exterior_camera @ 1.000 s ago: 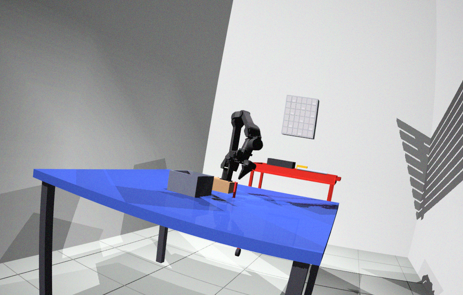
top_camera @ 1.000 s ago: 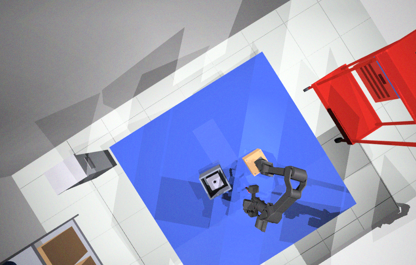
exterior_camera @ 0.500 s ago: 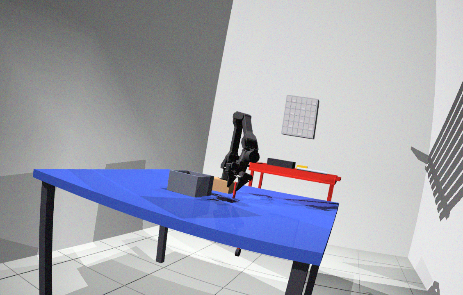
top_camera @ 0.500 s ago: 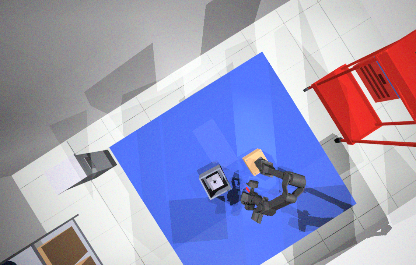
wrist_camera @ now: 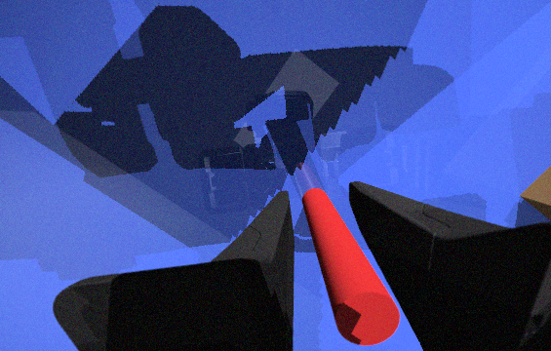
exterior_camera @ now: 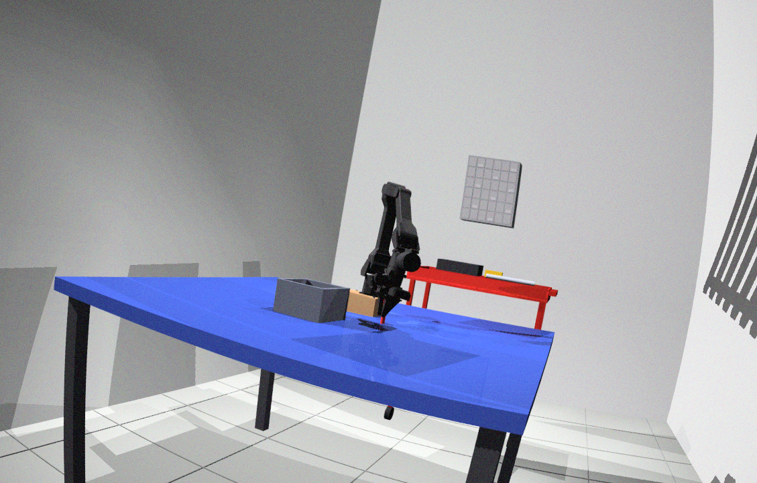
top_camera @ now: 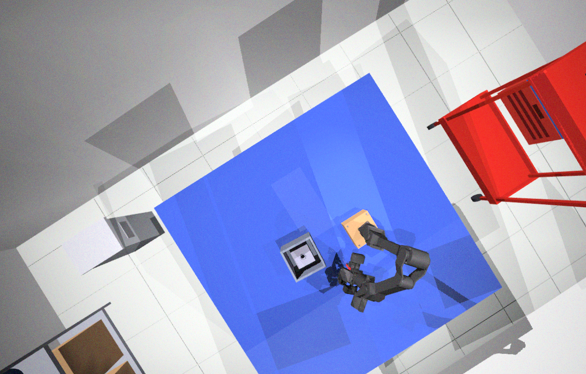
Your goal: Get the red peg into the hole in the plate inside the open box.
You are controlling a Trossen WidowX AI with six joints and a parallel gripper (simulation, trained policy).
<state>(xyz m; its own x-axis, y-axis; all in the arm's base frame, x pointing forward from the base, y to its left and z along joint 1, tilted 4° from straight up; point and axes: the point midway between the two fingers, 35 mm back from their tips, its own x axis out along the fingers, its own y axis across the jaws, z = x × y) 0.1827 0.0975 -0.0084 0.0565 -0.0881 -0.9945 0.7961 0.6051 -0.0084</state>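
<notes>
The pale plate lies 130 mm ahead of my gripper tip, 180 mm to the right of it and 20 mm above it. Round my gripper tip: red peg: 10 mm behind, 10 mm to the left, 20 mm above; then grey box: 130 mm ahead, 180 mm to the right.
</notes>
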